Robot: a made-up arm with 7 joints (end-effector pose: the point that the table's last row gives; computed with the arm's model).
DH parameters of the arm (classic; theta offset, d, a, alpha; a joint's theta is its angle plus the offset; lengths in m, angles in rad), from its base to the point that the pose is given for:
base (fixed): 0 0 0 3.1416
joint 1: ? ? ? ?
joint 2: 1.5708 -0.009 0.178 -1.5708
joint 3: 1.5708 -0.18 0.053 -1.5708
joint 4: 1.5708 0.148 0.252 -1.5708
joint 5: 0 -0.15 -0.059 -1.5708
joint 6: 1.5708 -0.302 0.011 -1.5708
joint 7: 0 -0.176 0.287 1.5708
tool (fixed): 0 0.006 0 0
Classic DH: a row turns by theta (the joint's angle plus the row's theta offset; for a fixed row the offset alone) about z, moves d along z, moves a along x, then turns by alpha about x.
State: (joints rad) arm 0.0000 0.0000 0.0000 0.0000 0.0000 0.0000 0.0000
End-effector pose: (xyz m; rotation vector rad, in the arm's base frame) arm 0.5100 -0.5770 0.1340 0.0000 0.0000 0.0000
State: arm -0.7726 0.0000 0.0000 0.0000 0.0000 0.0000 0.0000
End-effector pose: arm 0.7680 -0.0572 0.1340 0.0000 0.0000 0.7726
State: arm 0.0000 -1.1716 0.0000 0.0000 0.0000 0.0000 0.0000
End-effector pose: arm 0.5100 0.0037 -0.2092 1.1716 0.0000 0.0000
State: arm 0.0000 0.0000 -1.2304 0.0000 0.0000 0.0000 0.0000
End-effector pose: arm 0.5948 -0.5770 0.9020 0.0000 -1.2304 0.0000
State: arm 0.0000 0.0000 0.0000 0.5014 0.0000 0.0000 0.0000
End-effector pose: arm 0.2775 -0.7469 0.1340 0.0000 0.0000 -0.5014
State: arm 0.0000 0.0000 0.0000 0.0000 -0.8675 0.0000 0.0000
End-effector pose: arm 0.5100 -0.3099 0.1493 0.8675 0.0000 0.0000
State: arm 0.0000 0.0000 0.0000 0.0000 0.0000 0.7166 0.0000
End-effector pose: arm 0.5523 -0.3380 0.1340 0.0000 0.0000 0.7166
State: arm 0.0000 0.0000 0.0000 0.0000 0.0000 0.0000 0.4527
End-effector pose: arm 0.4837 -0.5770 0.0079 0.0000 0.4527 0.0000
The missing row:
joint 1: 1.5708 -0.4 0.028 -1.5708
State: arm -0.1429 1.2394 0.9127 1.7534 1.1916 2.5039 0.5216
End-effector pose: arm -0.7932 -0.0307 0.5723 0.1720 2.1105 -0.6855
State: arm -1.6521 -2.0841 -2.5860 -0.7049 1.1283 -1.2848 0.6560
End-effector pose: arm 0.2362 -0.3979 -0.5455 0.7189 0.0043 -1.7897
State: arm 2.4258 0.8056 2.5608 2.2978 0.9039 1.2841 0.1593
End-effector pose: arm 0.2465 -0.4009 1.2262 -1.2748 -1.0660 -0.3547
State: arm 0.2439 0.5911 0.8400 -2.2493 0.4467 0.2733 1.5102
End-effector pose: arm -0.2103 0.0431 -0.2434 -1.1732 1.3513 1.9655
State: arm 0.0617 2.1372 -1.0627 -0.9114 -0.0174 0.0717 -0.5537
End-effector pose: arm 0.5779 0.4302 0.1647 -1.6208 0.3169 2.1313
